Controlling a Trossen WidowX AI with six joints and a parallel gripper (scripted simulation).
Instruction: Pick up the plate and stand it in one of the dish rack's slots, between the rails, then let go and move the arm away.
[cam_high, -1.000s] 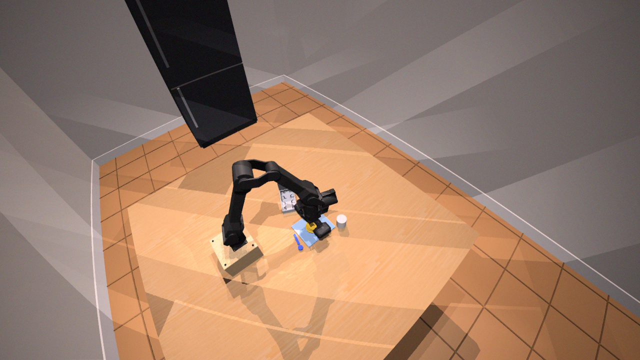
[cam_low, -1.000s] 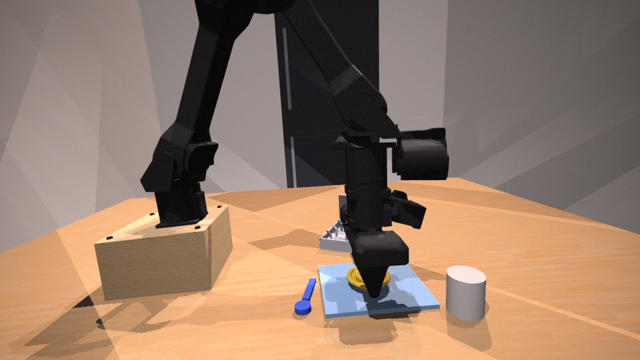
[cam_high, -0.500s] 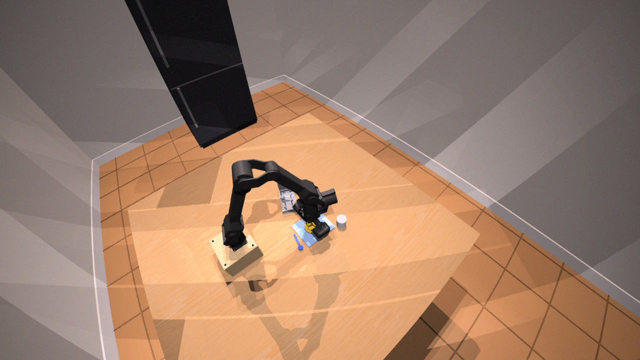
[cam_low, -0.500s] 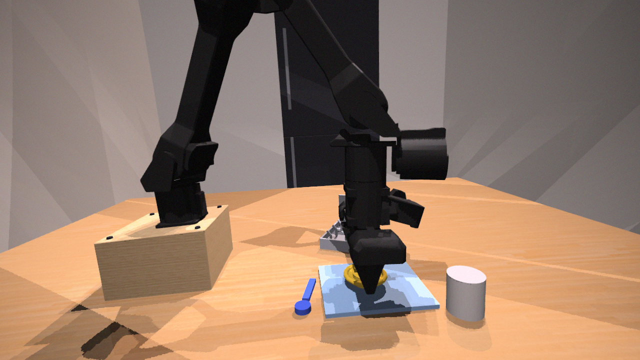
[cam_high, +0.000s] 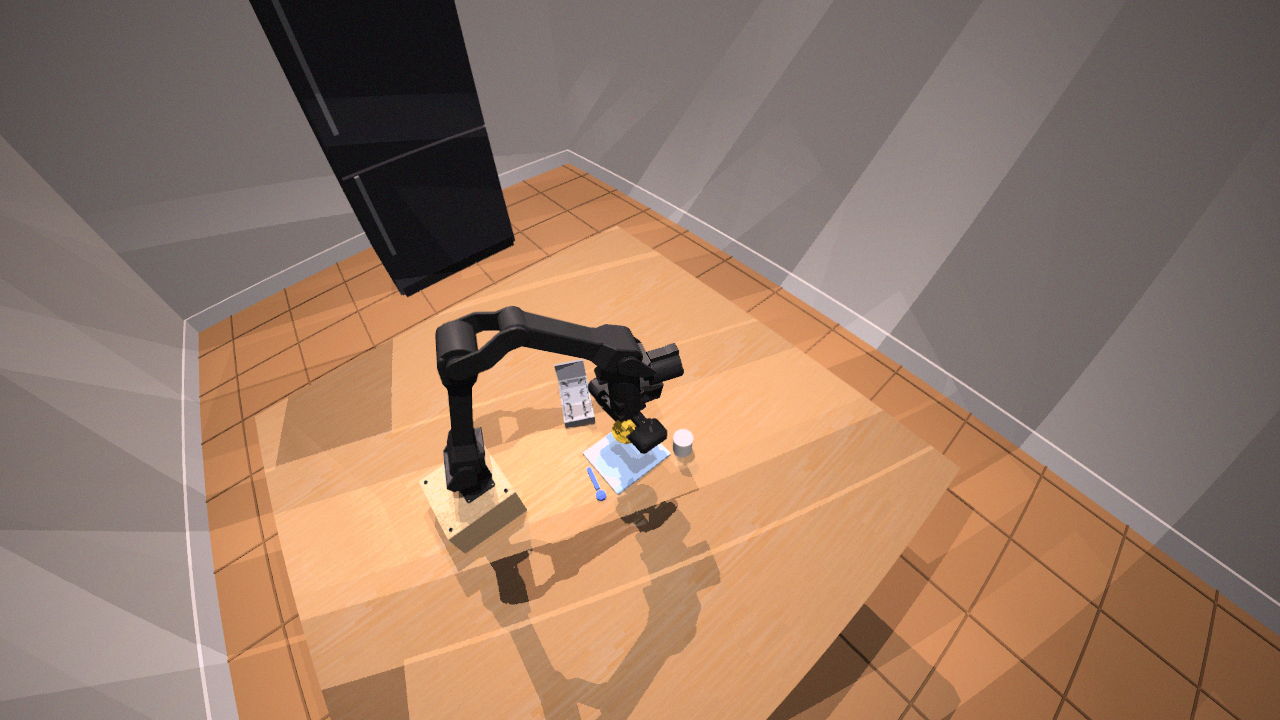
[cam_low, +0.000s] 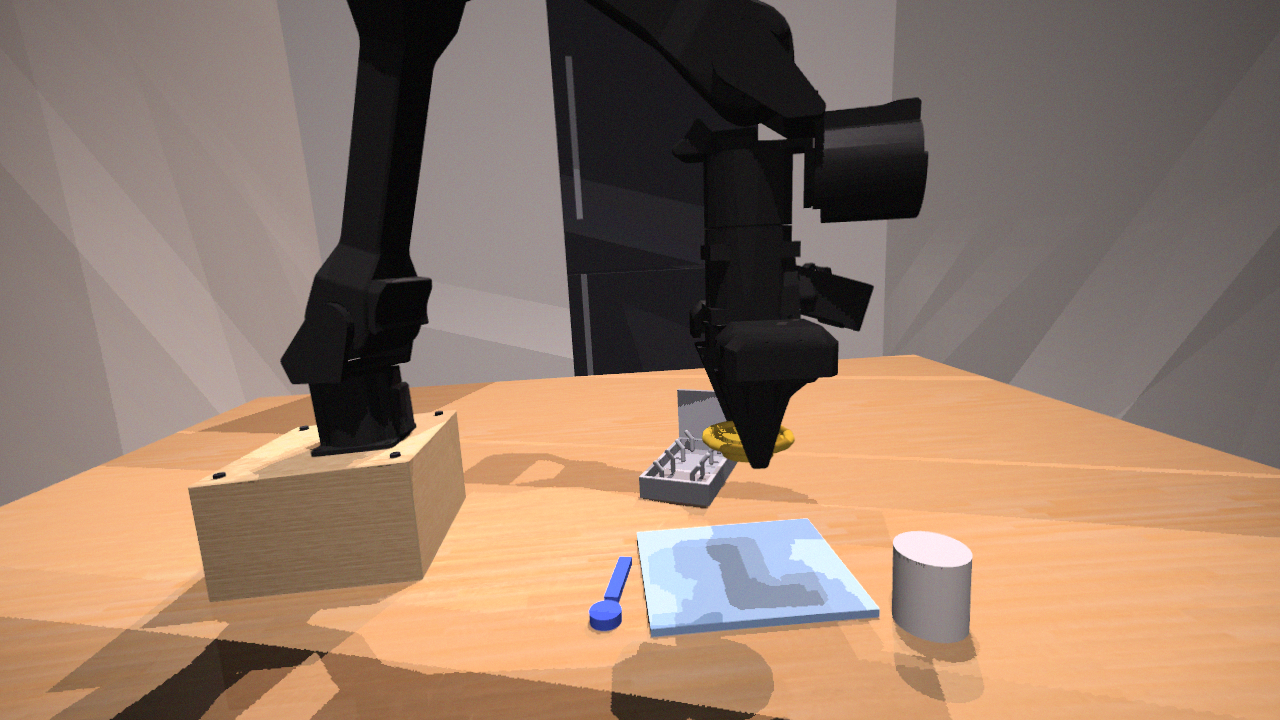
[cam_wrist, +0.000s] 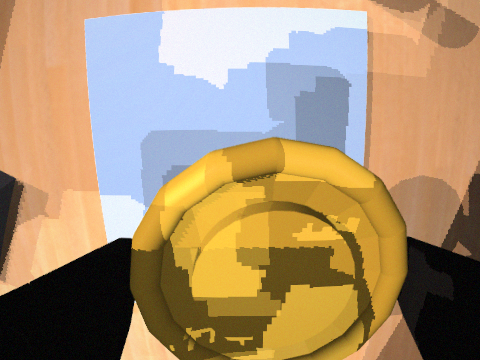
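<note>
Right now the grey dish rack is 20 cm to the left of my gripper tip, 8 cm below it and 1 cm behind it. Round my gripper tip: yellow plate (1 cm above); then cup (10 cm ahead, 7 cm below, 6 cm to the right); then light blue mat (10 cm below, 1 cm to the left, 1 cm behind).
</note>
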